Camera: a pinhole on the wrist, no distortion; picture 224 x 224 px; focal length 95.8 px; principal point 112.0 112.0 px. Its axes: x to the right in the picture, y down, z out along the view. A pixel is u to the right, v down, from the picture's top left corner.
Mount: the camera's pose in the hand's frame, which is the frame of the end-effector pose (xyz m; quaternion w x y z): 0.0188 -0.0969 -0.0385 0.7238 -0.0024 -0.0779 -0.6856
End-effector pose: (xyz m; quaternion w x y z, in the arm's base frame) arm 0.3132 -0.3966 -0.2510 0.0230 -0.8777 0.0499 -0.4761
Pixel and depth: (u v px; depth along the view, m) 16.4 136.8 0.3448
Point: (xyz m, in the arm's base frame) 0.5506 -0.6905 -0.3800
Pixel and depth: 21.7 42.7 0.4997
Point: 0.3649 -0.7549 -0.8324
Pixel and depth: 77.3 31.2 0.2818
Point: 0.3453 -0.3914 -0.5747
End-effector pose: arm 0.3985 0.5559 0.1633 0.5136 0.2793 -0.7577 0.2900
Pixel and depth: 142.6 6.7 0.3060
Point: 0.4892 0.3026 -0.2058
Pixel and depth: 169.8 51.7 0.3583
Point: 0.4828 0.1620 -0.1097
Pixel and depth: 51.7 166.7 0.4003
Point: -0.0302 0.4194 0.2028
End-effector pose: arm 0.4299 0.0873 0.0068 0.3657 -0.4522 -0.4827 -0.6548
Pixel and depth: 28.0 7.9 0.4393
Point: 0.9501 0.3183 -0.3566
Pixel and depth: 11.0 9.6 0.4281
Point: 1.0004 0.2840 -0.3222
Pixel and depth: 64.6 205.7 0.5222
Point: 0.6285 0.4836 0.5754
